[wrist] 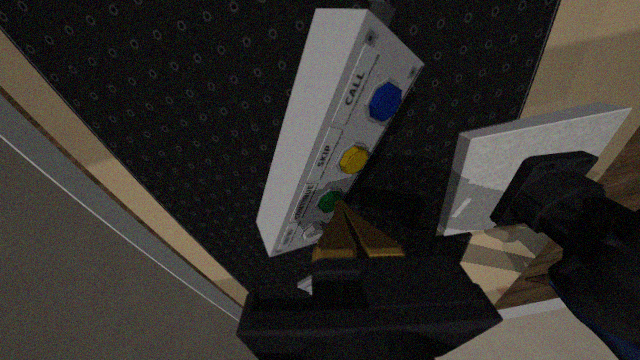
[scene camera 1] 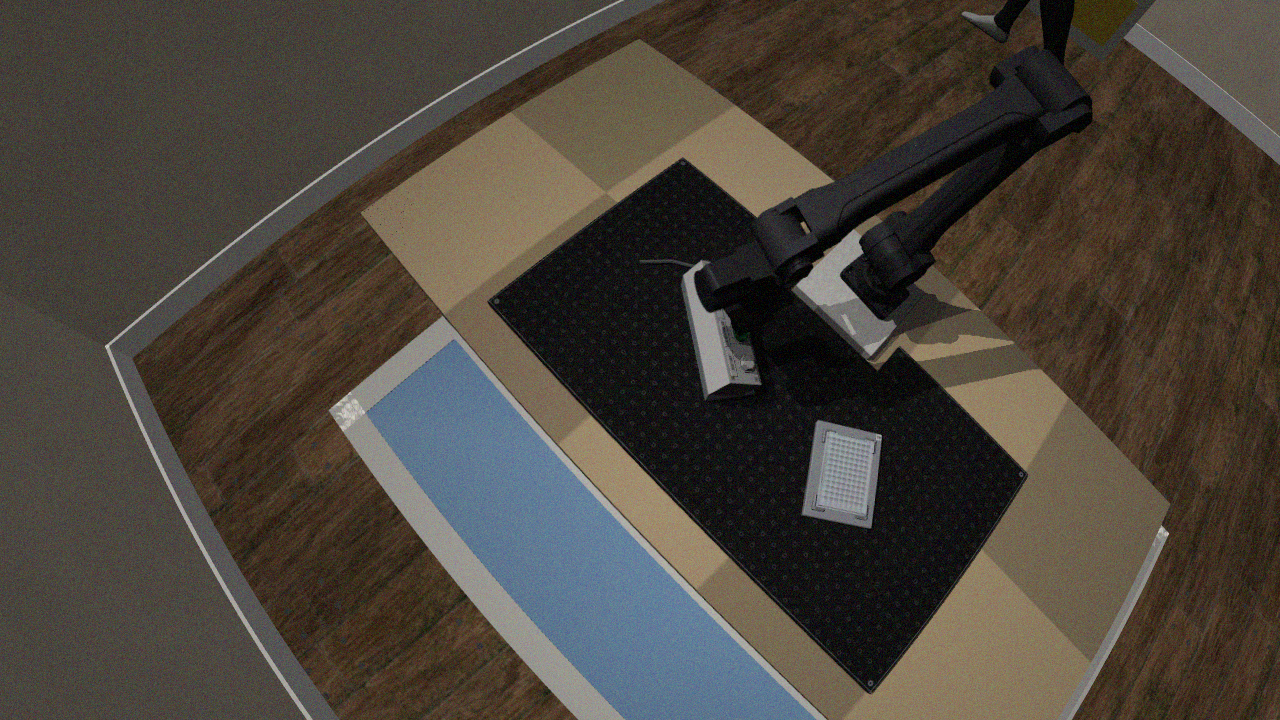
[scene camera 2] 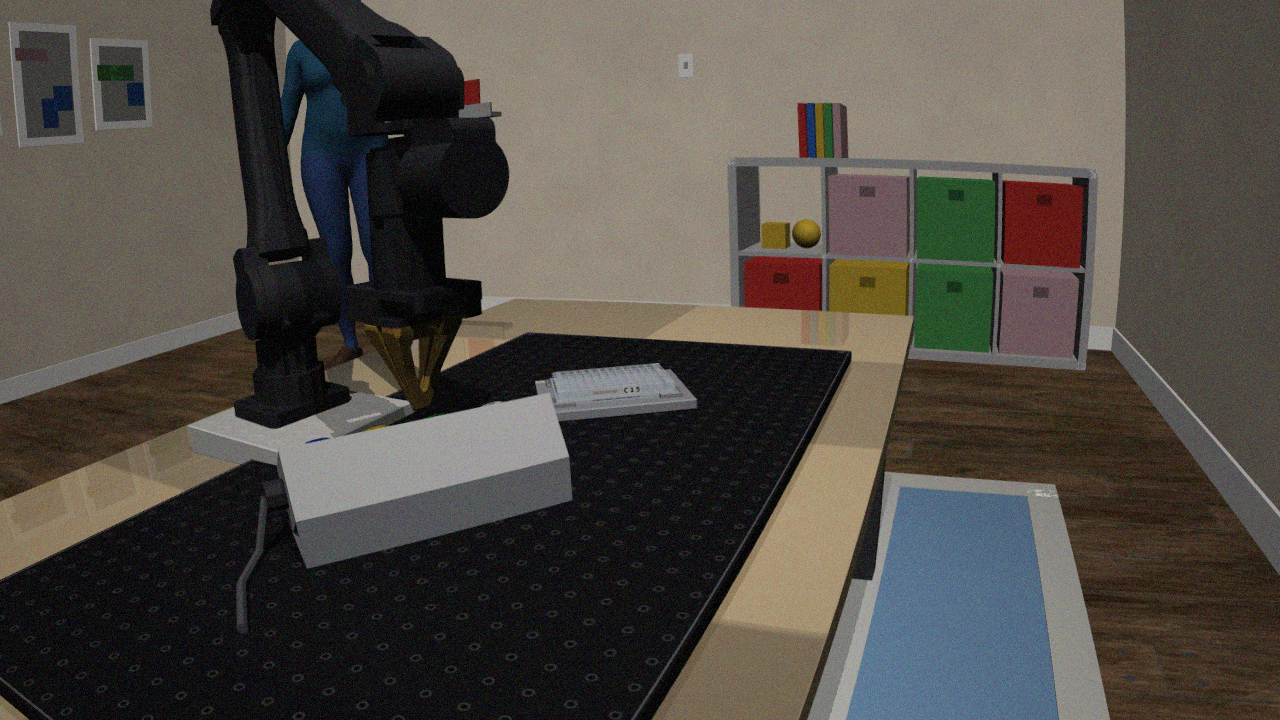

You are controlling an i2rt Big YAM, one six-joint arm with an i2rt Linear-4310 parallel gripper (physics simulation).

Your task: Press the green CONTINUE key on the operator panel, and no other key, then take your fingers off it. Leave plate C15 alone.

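Places are measured from the arm's base along level axes (x ahead, y left, z up), in centimetres.
Pixels of known places: gripper, fingertip midpoint: (wrist: 338,205) (scene camera 1: 742,325) (scene camera 2: 421,407); arm's base, link origin: (wrist: 532,189) (scene camera 1: 873,286) (scene camera 2: 292,407).
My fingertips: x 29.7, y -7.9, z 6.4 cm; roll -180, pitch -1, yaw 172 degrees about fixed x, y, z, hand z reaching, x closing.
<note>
For each thing: its middle in the pictures, then the offset to it from my fingertips. "spot": a spot on its surface instead. Level surfaces: height alone.
- operator panel, body centre: (scene camera 2: 419,465) (wrist: 317,163) (scene camera 1: 721,328) dx +1.5, dy -2.6, dz -3.7 cm
- yellow SKIP key, body centre: (wrist: 352,159) dx -1.6, dy -3.7, dz -1.5 cm
- pale key, body centre: (wrist: 312,231) (scene camera 1: 746,363) dx +3.2, dy +5.0, dz -1.5 cm
- blue CALL key, body centre: (wrist: 383,102) dx -4.1, dy -8.1, dz -1.5 cm
- Plate C15, body centre: (scene camera 2: 611,383) (scene camera 1: 846,473) dx +0.5, dy +29.2, dz -6.0 cm
- grey cable, surface spot: (scene camera 2: 243,591) (scene camera 1: 663,261) spot: dx -0.5, dy -19.8, dz -7.3 cm
- black mat, surface height: dz -7.9 cm
The operator panel (scene camera 1: 708,344) (scene camera 2: 429,474) (wrist: 305,100) is a light wedge-shaped box on the black mat. Its green CONTINUE key (wrist: 327,201) sits between the yellow SKIP key (wrist: 354,160) and a pale key (wrist: 312,231); the blue CALL key (wrist: 385,102) is at the far end. My gripper (scene camera 2: 418,400) (wrist: 338,205) is shut and empty, pointing down. Its brass tips overlap the green key's edge in the wrist view; whether they touch it I cannot tell. In scene camera 1 the arm hides the fingers. Plate C15 (scene camera 1: 843,474) (scene camera 2: 617,386) lies flat on the mat, apart from the gripper.
The arm's pale base plate (scene camera 1: 827,286) (scene camera 2: 223,436) (wrist: 450,210) stands close to the panel's key side. A grey cable (scene camera 1: 662,261) (scene camera 2: 243,591) leaves the panel's CALL end. The black mat (scene camera 1: 608,358) (scene camera 2: 501,608) lies on the wooden table. A person in blue (scene camera 2: 326,179) stands behind the arm.
</note>
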